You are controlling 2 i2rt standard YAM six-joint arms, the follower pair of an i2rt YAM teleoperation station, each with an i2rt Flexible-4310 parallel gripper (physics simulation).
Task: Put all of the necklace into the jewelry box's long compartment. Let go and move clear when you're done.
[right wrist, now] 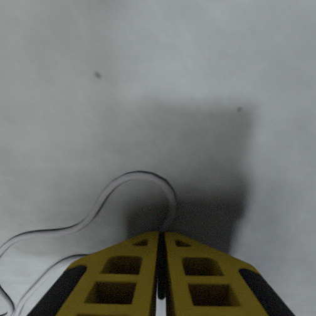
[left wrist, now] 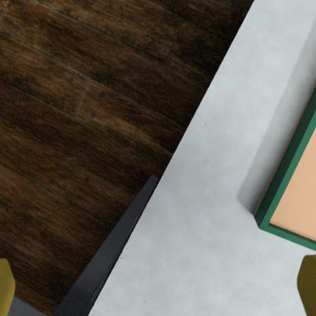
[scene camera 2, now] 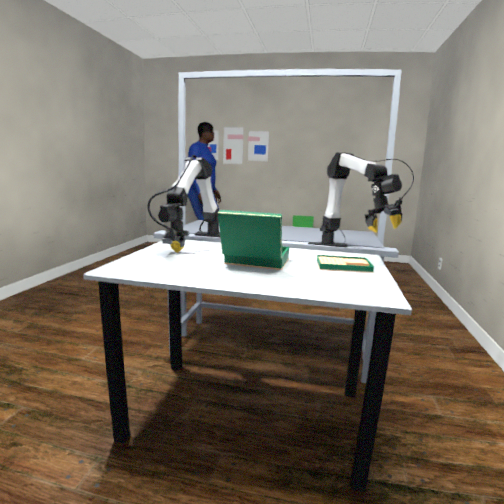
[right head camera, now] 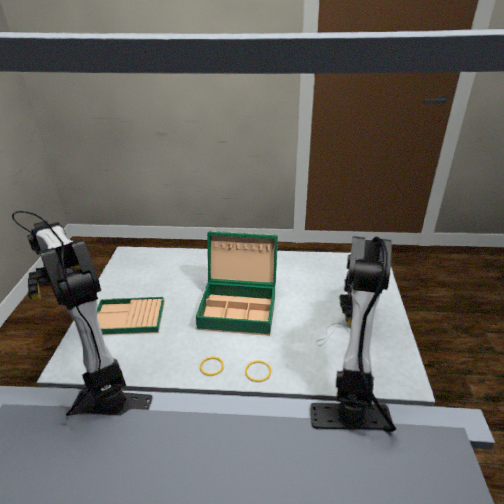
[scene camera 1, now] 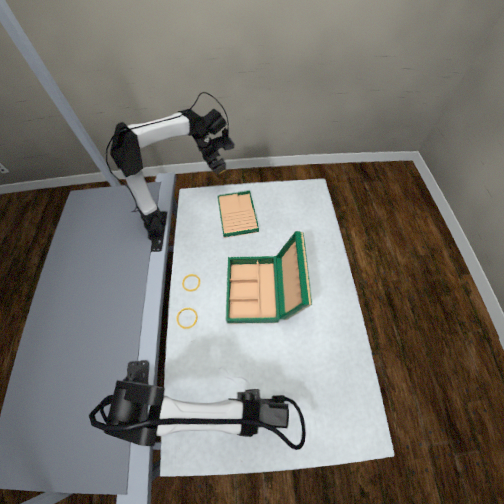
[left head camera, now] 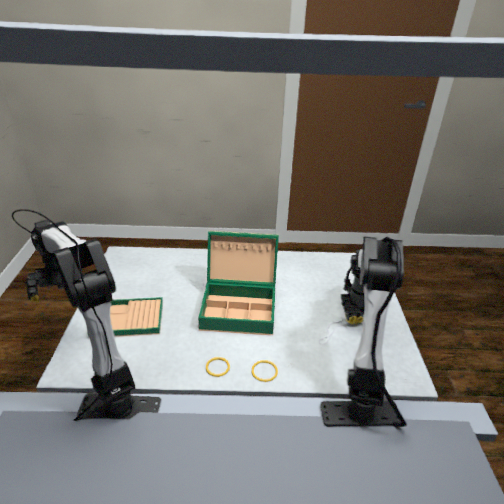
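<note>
The thin pale necklace (left head camera: pixel 324 340) (right head camera: pixel 321 343) (right wrist: pixel 137 175) lies on the white table, with its strands running to my right gripper (left head camera: pixel 355 320) (right head camera: pixel 348 321) (scene camera 2: pixel 176 246) (right wrist: pixel 161 241). That gripper is low at the table, its fingertips shut on a strand, with a loop bulging out ahead and others trailing to the left in the right wrist view. My left gripper (left head camera: pixel 34 296) (scene camera 1: pixel 217 167) (scene camera 2: pixel 384 225) is open and empty, raised past the table's side edge. The green jewelry box (left head camera: pixel 235 326) (right head camera: pixel 234 326) (scene camera 2: pixel 251 237) stands open; its long compartment (scene camera 1: pixel 268 290) beside the lid hinge holds nothing.
The box's raised lid (left head camera: pixel 242 262) (scene camera 1: pixel 295 275) stands at its far side. A green-rimmed tray (left head camera: pixel 145 330) (scene camera 1: pixel 241 233) (scene camera 2: pixel 345 268) lies left of the box in the head views. Two gold rings (left head camera: pixel 218 376) (left head camera: pixel 264 380) lie near the table's front edge.
</note>
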